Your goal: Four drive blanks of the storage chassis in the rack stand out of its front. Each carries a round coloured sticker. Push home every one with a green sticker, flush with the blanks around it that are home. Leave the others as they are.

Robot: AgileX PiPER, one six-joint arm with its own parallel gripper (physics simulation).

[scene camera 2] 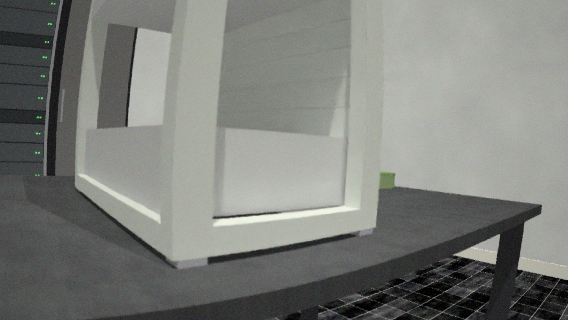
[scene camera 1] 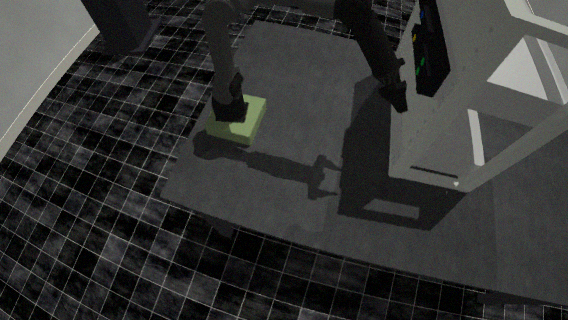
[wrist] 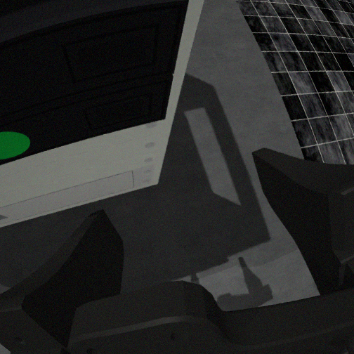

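The storage chassis (scene camera 1: 434,79) (wrist: 35,90) is a black block in the front of the pale rack (scene camera 1: 400,150) (scene camera 2: 197,125) (wrist: 100,160). In scene camera 1 a blue sticker (scene camera 1: 422,15), a yellow sticker (scene camera 1: 414,37) and two green stickers, one (scene camera 1: 422,61) a little above the other (scene camera 1: 418,71), show on its front. One green sticker (wrist: 12,145) shows at the left edge of the wrist view. How far each blank stands out is too dark and small to tell. My gripper (scene camera 1: 400,105) (wrist: 182,199) is open and empty, in front of the rack and a little below the chassis, apart from it.
The rack stands on a dark grey table (scene camera 1: 290,200) (scene camera 2: 450,210). The arm's base rests on a yellow-green block (scene camera 1: 256,112) (scene camera 2: 387,180) at the table's far side from the rack. A dark cabinet (scene camera 1: 120,25) stands beyond the table. The arm reaches over the table.
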